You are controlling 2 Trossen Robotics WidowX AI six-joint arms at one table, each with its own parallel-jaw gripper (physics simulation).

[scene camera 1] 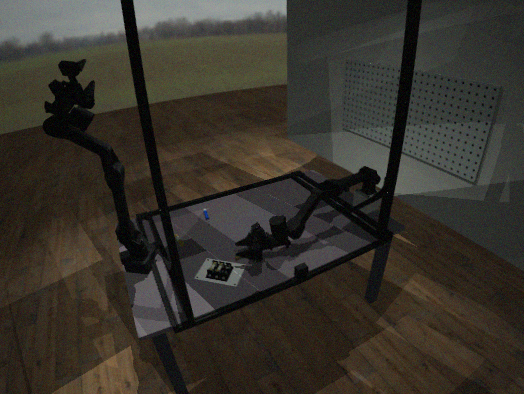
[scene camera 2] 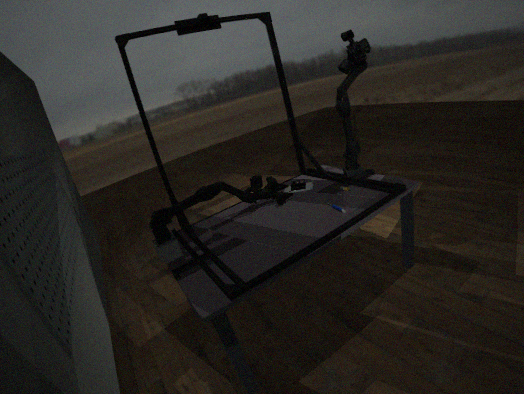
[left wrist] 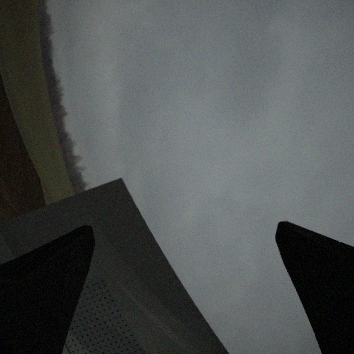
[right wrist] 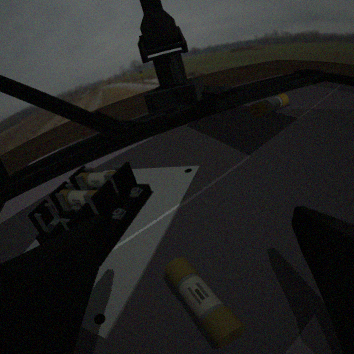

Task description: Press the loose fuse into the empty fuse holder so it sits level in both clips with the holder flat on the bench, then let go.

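Places are measured from the left arm's base along level axes (x left, y up, z ahead), in centimetres.
Pixels of known places: left gripper, fingertip midpoint: (scene camera 1: 89,70) (scene camera 2: 354,36) (left wrist: 187,235); right gripper, fingertip midpoint: (scene camera 1: 235,249) (scene camera 2: 290,189) (right wrist: 201,222); left arm's base, origin of the base link: (scene camera 1: 139,255) (scene camera 2: 352,167) (right wrist: 173,84); right arm's base, origin of the base link: (scene camera 1: 368,191) (scene camera 2: 163,239).
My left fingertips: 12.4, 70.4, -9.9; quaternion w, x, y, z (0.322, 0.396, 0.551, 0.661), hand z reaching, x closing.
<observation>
For each thing: its top centre in the pictures, then the offset to it from my left fingertips, as dx, dy, dz. "spot": a spot on its surface instead.
- black three-bay fuse holder, middle of its top: (right wrist: 83,187) (scene camera 1: 219,265) (scene camera 2: 297,182) -12.1, -72.1, +43.6
- white plate, surface spot: (right wrist: 172,181) spot: -6.9, -75.5, +38.5
- second loose fuse, middle of its top: (right wrist: 269,97) (scene camera 1: 178,238) (scene camera 2: 342,186) +4.6, -73.6, +20.4
- small blue object, middle of its top: (scene camera 2: 335,205) (scene camera 1: 206,215) +24.7, -74.3, +27.8
The black three-bay fuse holder (scene camera 1: 219,270) (scene camera 2: 299,185) (right wrist: 92,200) stands on a white plate (scene camera 1: 202,274) (right wrist: 172,181). In the right wrist view, two bays hold yellow-capped fuses; the nearest bay looks empty. A loose fuse (right wrist: 202,301), with yellow caps and a pale label, lies on the bench beside the plate. My right gripper (scene camera 1: 240,250) (scene camera 2: 286,195) (right wrist: 201,222) is open over this fuse, one finger on each side in its wrist view, with nothing held. My left gripper (scene camera 1: 75,82) (left wrist: 187,235) is open and raised high above the table, away from the holder.
A second loose fuse (scene camera 1: 179,242) (scene camera 2: 345,189) (right wrist: 272,104) lies near the left arm's base. A small blue object (scene camera 1: 206,214) (scene camera 2: 338,208) lies farther along the bench. Black frame posts and rails surround the table. The right finger casts a shadow beside the near fuse.
</observation>
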